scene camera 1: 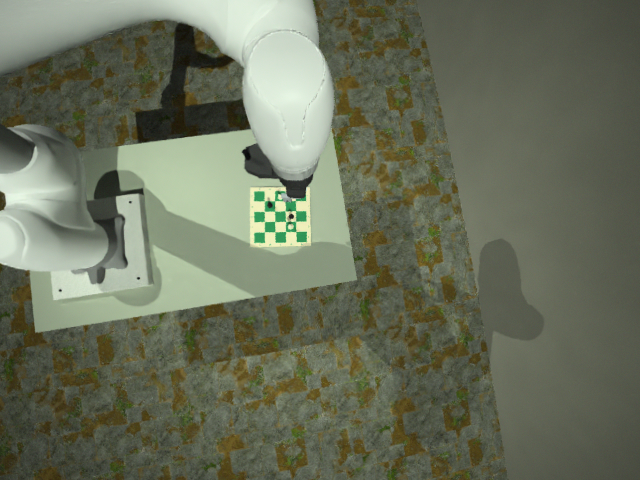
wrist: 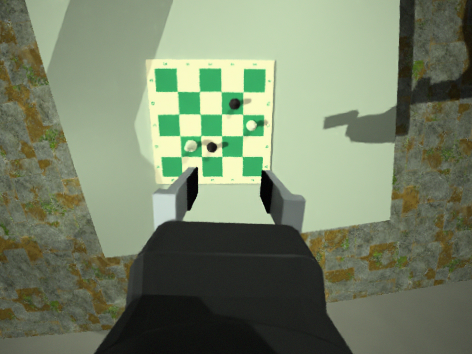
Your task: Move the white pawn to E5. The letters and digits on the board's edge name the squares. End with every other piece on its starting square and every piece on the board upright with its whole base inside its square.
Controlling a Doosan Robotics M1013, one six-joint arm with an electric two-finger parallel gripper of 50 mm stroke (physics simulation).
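Frame: origin at the arm's base, x ahead, y right, z down, level; centimetres.
Seen in the pictures: gripper, fingertip midpoint: (scene camera 1: 287,190) (wrist: 229,181); arm's base at its link origin: (scene camera 1: 99,245).
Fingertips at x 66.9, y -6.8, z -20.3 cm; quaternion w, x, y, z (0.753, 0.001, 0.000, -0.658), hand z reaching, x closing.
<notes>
Offsets run from my fingertips to a thing's top centre. Level surfaces: height alone.
The chessboard {dz +22.6, dx -4.5, dy +2.9 cm} (scene camera 1: 252,229) (wrist: 270,92) has green and cream squares; its edge letters are too small to read. In the wrist view, one white piece {dz +18.2, dx -1.2, dy +7.0 cm} (scene camera 1: 290,226) (wrist: 190,146) stands on a green square beside a black piece {dz +19.4, dx -0.6, dy +3.3 cm} (scene camera 1: 291,216) (wrist: 212,147) on a cream square. A second white piece {dz +19.4, dx -3.9, dy -4.3 cm} (wrist: 251,125) stands on a green outer square, diagonally next to a green square holding another black piece {dz +19.4, dx -7.8, dy -1.6 cm} (scene camera 1: 269,204) (wrist: 235,104). I cannot tell which white piece is the pawn. My gripper (scene camera 1: 286,197) (wrist: 229,181) is open and empty, above the board's edge area, partly hiding the board in the scene view.
The board lies on a pale green table top {dz +23.2 cm} (scene camera 1: 206,180) (wrist: 330,185). The robot's base plate (scene camera 1: 135,248) is at the table's left in the scene view. The arm (scene camera 1: 289,87) reaches over from the top. A patterned stone floor (scene camera 1: 289,392) surrounds the table.
</notes>
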